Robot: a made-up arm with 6 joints.
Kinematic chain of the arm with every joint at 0, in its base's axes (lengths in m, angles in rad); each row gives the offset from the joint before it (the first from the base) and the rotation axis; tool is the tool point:
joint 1: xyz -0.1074 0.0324 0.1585 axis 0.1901 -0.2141 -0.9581
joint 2: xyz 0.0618 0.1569 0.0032 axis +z
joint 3: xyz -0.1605 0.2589 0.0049 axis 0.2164 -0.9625 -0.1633
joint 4: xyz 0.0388 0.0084 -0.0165 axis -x
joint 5: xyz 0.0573 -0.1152 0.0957 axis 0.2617 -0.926 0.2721
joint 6: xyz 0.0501 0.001 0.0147 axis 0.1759 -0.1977 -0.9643
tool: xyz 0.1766 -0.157 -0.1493
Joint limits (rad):
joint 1: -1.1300..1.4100
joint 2: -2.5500..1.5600
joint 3: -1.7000..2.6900
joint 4: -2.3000..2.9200
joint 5: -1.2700..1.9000
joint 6: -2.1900..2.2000
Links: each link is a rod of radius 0.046 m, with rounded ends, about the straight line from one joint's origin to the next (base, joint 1, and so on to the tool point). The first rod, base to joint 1, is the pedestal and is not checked.
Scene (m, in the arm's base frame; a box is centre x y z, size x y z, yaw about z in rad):
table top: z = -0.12
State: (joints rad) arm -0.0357 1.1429 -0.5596 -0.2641 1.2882 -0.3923
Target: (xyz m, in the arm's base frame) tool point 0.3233 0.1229 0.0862
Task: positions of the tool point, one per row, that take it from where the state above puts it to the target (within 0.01 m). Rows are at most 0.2 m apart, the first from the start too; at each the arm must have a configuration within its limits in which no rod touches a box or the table.
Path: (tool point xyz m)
1: 0.0784 0.4579 0.1693
2: 0.2049 0.3719 0.1423
3: 0.2890 0.2522 0.1160
4: 0.3233 0.1229 0.0862

